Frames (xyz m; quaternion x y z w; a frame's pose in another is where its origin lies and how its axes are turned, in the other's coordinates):
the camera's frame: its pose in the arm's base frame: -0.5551 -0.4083 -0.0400 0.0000 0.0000 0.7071 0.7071
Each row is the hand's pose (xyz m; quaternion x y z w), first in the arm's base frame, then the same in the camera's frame.
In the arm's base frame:
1: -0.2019 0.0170 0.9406 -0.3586 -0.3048 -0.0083 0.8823
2: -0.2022 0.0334 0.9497 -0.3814 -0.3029 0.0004 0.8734
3: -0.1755 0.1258 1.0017 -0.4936 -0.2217 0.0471 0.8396
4: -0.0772 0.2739 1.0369 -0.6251 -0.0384 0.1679 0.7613
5: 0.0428 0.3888 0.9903 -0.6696 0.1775 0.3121 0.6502
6: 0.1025 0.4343 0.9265 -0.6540 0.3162 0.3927 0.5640
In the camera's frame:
1: 0.4253 -0.3532 0.9806 -0.4691 0.0380 -0.6297 0.6180
2: 0.4417 -0.3529 0.9897 -0.4839 0.0555 -0.6173 0.6179
3: 0.5341 -0.3796 1.0417 -0.5058 0.1923 -0.5604 0.6270
4: 0.6822 -0.4779 1.0769 -0.4692 0.4149 -0.4196 0.6570
5: 0.7971 -0.5979 1.0303 -0.3480 0.5990 -0.2391 0.6804
6: 0.8426 -0.6576 0.9665 -0.2389 0.6860 -0.1211 0.6765

